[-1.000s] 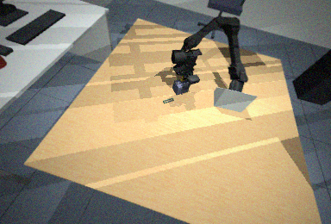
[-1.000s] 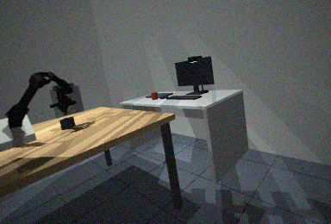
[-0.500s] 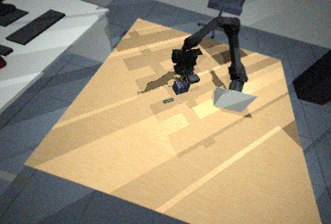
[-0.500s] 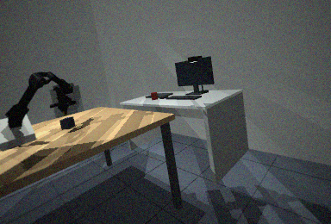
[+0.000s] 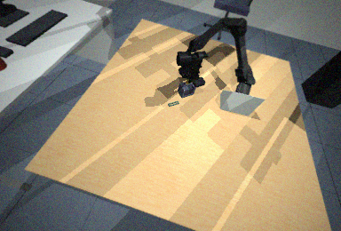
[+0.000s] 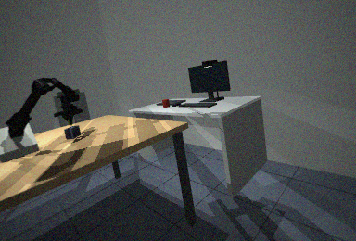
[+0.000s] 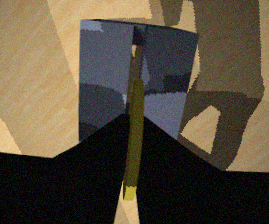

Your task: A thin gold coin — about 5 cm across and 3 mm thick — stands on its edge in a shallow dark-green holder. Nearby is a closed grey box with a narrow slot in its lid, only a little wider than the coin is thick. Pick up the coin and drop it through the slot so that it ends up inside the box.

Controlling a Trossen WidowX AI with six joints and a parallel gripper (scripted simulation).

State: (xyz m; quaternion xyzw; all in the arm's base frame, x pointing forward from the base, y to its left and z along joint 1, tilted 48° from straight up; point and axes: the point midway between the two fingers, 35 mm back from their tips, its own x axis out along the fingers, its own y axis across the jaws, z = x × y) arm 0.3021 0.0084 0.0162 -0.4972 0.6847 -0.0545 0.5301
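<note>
The gold coin is 1 cm above my gripper tip.
</note>
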